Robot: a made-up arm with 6 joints.
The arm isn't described. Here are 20 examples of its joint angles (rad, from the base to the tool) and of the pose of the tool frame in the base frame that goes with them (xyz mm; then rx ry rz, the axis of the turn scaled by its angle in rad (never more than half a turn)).
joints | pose
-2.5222 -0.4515 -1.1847 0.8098 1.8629 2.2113 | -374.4 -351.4 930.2 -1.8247 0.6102 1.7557
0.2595 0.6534 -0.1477 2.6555 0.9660 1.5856 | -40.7 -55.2 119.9 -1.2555 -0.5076 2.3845
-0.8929 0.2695 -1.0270 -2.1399 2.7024 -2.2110 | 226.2 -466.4 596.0 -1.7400 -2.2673 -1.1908
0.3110 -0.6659 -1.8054 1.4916 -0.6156 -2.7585 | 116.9 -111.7 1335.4 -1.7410 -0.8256 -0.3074
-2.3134 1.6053 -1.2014 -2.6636 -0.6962 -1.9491 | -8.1 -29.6 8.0 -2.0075 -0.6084 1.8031
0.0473 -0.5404 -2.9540 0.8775 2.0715 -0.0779 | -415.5 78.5 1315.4 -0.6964 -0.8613 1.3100
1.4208 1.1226 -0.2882 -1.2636 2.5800 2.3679 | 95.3 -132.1 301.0 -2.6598 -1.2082 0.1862
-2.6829 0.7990 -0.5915 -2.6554 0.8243 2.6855 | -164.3 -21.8 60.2 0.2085 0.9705 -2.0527
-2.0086 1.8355 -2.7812 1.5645 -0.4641 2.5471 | -503.8 -621.9 232.6 -0.4815 1.7467 0.4730
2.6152 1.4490 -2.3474 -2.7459 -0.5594 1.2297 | -597.8 367.4 180.4 0.2643 0.9810 -1.3878
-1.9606 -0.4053 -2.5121 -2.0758 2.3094 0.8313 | -130.9 142.7 1386.6 0.1565 -0.1973 2.1868
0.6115 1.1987 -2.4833 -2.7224 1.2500 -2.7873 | 751.8 499.3 605.7 0.2928 -1.6370 0.0319
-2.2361 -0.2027 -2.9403 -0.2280 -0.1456 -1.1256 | 111.0 165.7 1490.2 2.1150 -1.3172 0.8055
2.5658 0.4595 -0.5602 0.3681 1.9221 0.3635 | -236.3 61.8 256.8 2.4619 -1.6163 -0.9508
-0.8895 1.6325 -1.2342 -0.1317 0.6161 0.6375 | 56.8 -29.4 -119.2 0.7439 1.6313 -0.4267
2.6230 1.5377 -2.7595 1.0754 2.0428 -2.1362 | -748.4 332.3 400.4 -0.8471 0.0239 -0.9836
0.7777 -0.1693 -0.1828 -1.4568 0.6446 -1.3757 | 190.3 176.3 283.0 1.1353 -0.2197 -1.6046
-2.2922 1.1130 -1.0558 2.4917 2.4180 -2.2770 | -246.9 -323.6 144.2 -1.1436 -1.3573 -1.2359
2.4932 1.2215 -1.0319 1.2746 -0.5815 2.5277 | -172.8 317.4 54.8 0.7100 0.5133 -0.2871
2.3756 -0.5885 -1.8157 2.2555 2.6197 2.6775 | -104.3 -12.6 1341.2 -1.8002 1.4678 1.8207
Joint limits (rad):
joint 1: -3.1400..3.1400
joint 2: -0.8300..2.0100
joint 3: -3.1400..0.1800
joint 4: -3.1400..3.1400
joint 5: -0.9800..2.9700
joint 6: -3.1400..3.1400
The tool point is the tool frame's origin. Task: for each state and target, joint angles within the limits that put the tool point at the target. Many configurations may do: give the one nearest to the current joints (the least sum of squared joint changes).
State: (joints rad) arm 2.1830 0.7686 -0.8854 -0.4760 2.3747 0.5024
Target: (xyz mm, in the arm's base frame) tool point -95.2 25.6 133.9
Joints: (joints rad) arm 2.4417 1.2099 -0.8971 -0.0592 2.1494 0.5824
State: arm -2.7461 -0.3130 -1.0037 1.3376 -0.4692 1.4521
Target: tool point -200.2 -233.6 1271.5
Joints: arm -1.9010 -0.6679 -1.3330 0.9367 -0.3513 1.3625
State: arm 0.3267 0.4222 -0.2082 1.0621 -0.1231 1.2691
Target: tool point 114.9 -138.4 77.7
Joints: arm -0.2477 0.8827 -0.5296 1.2556 -0.1529 1.3608
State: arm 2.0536 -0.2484 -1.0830 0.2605 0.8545 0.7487
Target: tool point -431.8 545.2 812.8
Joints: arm 2.1600 -0.0202 -1.3203 0.2955 0.7652 0.7972
